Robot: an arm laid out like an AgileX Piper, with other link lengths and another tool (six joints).
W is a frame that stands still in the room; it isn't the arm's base.
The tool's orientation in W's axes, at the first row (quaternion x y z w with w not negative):
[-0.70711 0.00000 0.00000 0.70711]
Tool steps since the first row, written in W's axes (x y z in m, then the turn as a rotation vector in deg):
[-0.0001 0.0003 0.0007 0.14 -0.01 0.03]
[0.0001 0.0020 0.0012 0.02 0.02 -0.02]
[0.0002 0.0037 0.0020 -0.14 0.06 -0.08]
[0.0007 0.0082 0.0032 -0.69 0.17 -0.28]
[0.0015 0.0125 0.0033 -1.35 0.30 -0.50]
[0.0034 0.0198 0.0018 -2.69 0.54 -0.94]
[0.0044 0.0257 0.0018 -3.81 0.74 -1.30]
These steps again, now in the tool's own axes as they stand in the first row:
[-0.0001 -0.0007 0.0003 0.14 -0.03 -0.01]
[0.0001 -0.0012 0.0020 0.02 0.02 0.02]
[0.0002 -0.0020 0.0037 -0.14 0.08 0.06]
[0.0007 -0.0032 0.0082 -0.69 0.28 0.17]
[0.0015 -0.0033 0.0125 -1.35 0.50 0.30]
[0.0034 -0.0018 0.0198 -2.69 0.94 0.54]
[0.0044 -0.0018 0.0257 -3.81 1.30 0.74]

